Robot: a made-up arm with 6 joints. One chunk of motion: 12 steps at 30 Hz.
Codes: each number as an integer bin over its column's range. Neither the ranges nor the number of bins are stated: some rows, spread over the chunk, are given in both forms.
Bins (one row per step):
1: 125 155 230 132 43 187
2: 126 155 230 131 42 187
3: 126 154 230 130 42 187
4: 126 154 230 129 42 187
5: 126 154 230 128 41 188
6: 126 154 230 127 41 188
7: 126 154 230 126 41 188
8: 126 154 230 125 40 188
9: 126 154 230 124 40 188
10: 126 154 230 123 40 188
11: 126 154 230 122 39 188
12: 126 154 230 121 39 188
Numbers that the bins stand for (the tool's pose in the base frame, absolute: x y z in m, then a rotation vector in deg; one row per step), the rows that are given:
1: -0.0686 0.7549 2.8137 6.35 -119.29 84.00
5: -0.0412 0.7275 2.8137 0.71 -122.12 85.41
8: -0.0412 0.7275 2.8137 -3.53 -123.53 85.41
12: -0.0412 0.7275 2.8137 -9.18 -124.94 85.41
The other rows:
2: -0.0412 0.7549 2.8137 4.94 -120.71 84.00
3: -0.0412 0.7275 2.8137 3.53 -120.71 84.00
4: -0.0412 0.7275 2.8137 2.12 -120.71 84.00
6: -0.0412 0.7275 2.8137 -0.71 -122.12 85.41
7: -0.0412 0.7275 2.8137 -2.12 -122.12 85.41
9: -0.0412 0.7275 2.8137 -4.94 -123.53 85.41
10: -0.0412 0.7275 2.8137 -6.35 -123.53 85.41
11: -0.0412 0.7275 2.8137 -7.76 -124.94 85.41

